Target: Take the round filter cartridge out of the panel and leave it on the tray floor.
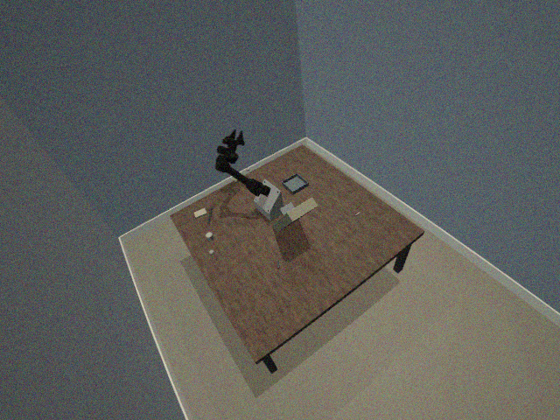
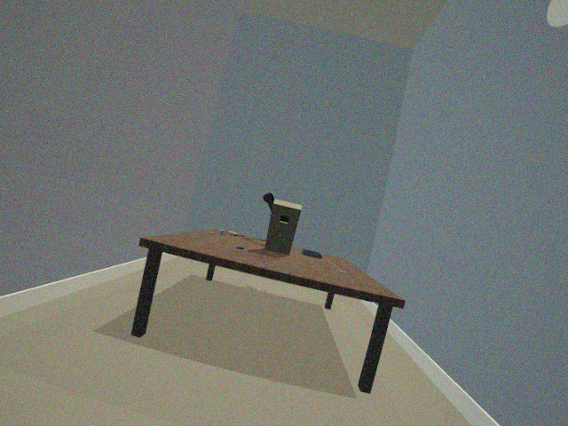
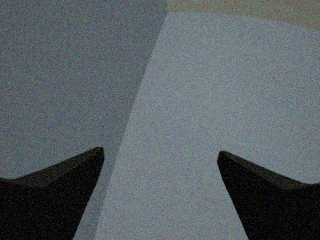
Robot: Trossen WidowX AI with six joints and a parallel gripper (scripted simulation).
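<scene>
Right now my gripper tip is 81 cm short of the round filter cartridge, 22 cm to the left of it and 14 cm above it. From my gripper tip the other things lie so: dark tray: 43 cm ahead, 12 cm to the left, 39 cm below.
</scene>
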